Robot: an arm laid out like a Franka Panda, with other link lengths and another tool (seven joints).
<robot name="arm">
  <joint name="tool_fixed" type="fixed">
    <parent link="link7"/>
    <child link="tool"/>
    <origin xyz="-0.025 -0.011 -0.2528" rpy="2.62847 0 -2.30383"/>
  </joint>
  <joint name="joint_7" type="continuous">
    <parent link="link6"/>
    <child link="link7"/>
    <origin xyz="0.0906 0 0" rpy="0 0 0"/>
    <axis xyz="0 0 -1"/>
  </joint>
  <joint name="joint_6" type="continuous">
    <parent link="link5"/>
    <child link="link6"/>
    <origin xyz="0 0 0" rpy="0 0 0"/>
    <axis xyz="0 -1 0"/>
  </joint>
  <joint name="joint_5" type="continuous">
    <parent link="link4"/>
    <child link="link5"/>
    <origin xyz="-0.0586 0 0.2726" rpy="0 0 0"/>
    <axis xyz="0 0 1"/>
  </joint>
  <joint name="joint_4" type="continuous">
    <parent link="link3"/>
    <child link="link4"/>
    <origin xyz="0.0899 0 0" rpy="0 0 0"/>
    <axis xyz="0 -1 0"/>
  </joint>
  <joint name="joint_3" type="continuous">
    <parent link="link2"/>
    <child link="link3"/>
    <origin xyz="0 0 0.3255" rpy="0 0 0"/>
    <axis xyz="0 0 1"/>
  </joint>
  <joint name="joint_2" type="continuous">
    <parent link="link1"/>
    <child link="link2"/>
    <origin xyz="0 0 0" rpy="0 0 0"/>
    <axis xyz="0 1 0"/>
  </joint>
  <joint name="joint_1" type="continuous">
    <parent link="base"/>
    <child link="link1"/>
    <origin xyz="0 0 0.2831" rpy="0 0 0"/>
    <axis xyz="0 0 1"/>
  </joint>
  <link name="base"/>
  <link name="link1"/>
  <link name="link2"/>
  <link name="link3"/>
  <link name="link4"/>
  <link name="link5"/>
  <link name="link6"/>
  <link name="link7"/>
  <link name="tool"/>
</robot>
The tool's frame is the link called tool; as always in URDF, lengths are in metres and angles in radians. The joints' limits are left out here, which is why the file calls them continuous.
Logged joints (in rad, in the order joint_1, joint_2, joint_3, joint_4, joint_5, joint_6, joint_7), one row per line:
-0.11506, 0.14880, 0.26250, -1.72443, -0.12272, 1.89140, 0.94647
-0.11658, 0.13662, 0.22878, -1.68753, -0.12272, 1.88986, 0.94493
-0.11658, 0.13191, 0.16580, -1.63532, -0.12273, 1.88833, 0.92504
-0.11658, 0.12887, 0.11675, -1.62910, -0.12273, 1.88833, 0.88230
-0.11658, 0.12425, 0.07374, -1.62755, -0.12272, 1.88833, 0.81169
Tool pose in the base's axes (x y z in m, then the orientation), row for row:
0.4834, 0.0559, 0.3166, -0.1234, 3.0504, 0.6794
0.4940, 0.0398, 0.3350, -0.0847, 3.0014, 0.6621
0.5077, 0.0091, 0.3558, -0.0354, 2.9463, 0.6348
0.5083, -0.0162, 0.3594, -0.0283, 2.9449, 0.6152
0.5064, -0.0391, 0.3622, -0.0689, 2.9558, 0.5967
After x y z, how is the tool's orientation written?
As a rotation vector, in radians.
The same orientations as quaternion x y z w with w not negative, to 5 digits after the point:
-0.03945, 0.97530, 0.21722, 0.00701
-0.02753, 0.97561, 0.21522, 0.03343
-0.01172, 0.97552, 0.21018, 0.06369
-0.00939, 0.97666, 0.20403, 0.06644
-0.02280, 0.97805, 0.19744, 0.06265

